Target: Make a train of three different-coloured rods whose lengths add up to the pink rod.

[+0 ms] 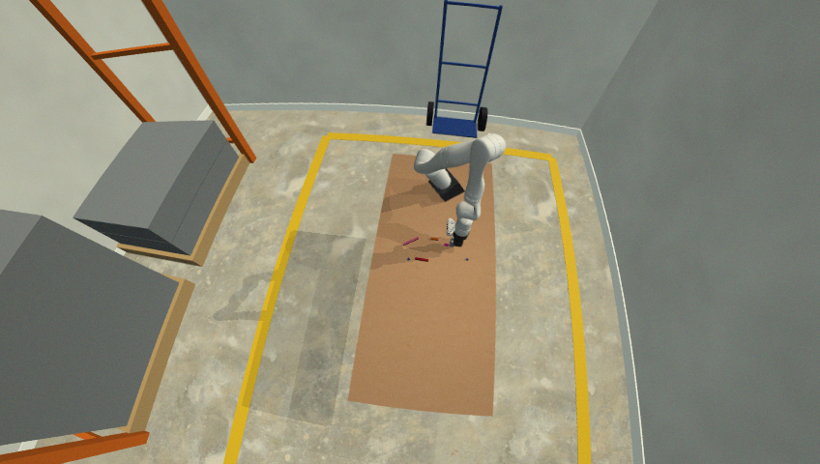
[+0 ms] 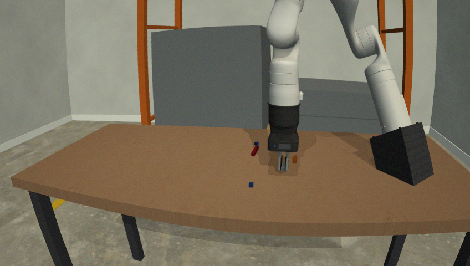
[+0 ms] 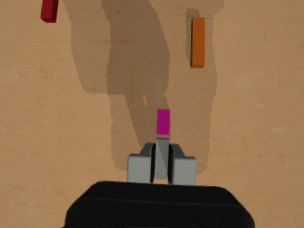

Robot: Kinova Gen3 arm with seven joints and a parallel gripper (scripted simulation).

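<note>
Right now the magenta rod is 30 mm to the right of my hand and 30 mm below it. The rest, counted from my hand: red rod 90 mm ahead, 160 mm to the right, 30 mm below; grey rod 10 mm below; orange rod 40 mm behind, 90 mm to the right, 30 mm below.
</note>
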